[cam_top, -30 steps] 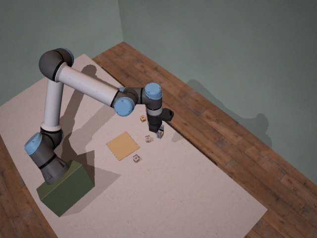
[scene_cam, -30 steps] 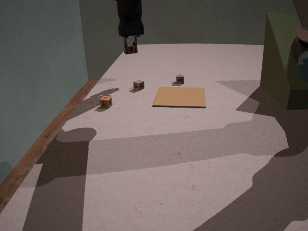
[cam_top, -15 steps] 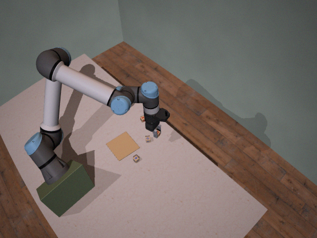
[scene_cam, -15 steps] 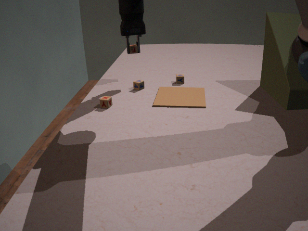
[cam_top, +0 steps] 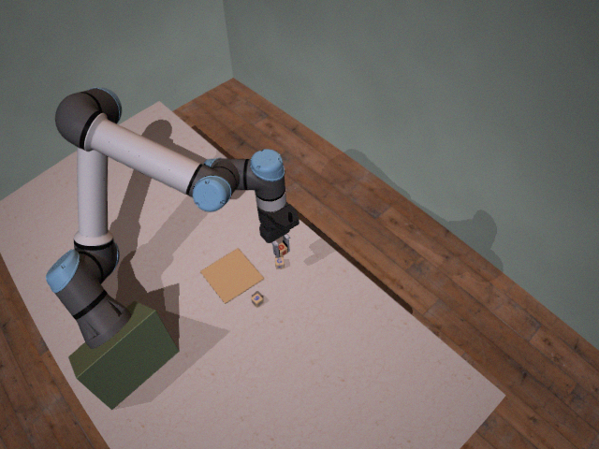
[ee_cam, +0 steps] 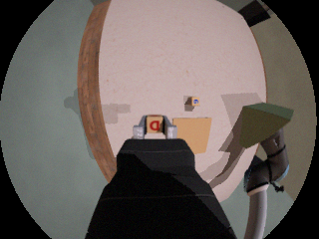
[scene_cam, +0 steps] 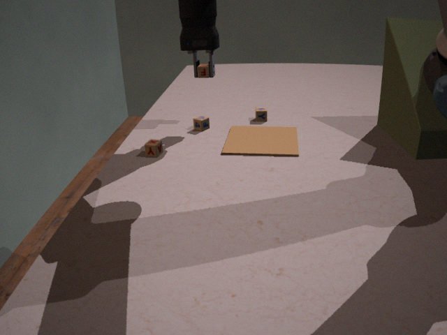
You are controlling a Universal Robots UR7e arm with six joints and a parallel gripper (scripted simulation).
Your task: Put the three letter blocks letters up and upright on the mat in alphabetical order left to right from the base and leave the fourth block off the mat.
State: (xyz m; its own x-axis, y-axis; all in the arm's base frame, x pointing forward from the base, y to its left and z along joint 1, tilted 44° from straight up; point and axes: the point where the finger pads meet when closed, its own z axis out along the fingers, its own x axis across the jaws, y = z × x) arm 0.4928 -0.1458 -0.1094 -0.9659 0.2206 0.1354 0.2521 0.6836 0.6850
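Right now my hand is 10 cm past the tan mat, 12 cm to the right of it and 12 cm above it.
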